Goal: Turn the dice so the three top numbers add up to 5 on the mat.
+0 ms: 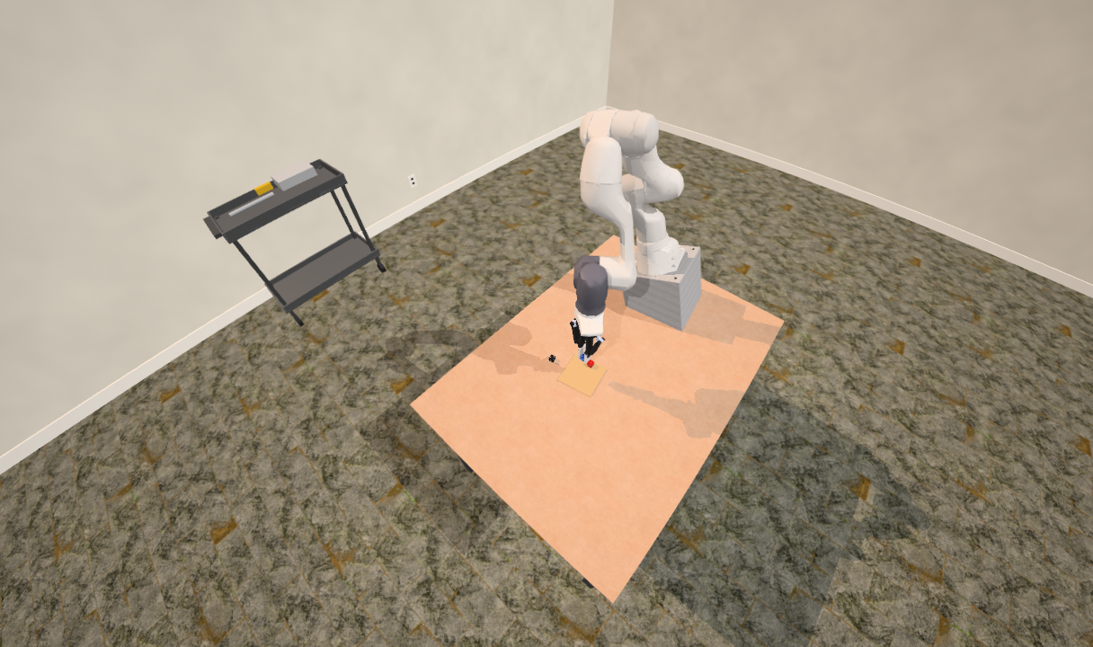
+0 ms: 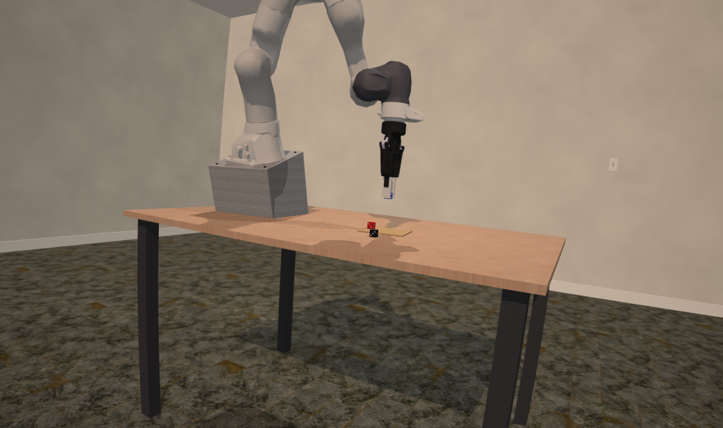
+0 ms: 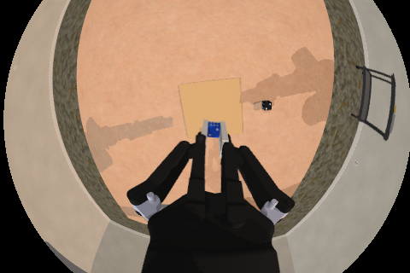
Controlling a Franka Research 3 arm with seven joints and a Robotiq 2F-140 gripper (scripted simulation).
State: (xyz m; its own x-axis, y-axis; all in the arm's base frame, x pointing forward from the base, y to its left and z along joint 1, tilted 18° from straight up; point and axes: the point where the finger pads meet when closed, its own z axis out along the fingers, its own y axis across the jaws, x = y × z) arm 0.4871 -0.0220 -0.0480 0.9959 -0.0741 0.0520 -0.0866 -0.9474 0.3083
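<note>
Now: the tan mat 140 mm below my hand. From my hand the other things lie so: blue die (20 mm below); black die (130 mm to the right, 130 mm below, 20 mm ahead); red die (120 mm below, 50 mm behind).
</note>
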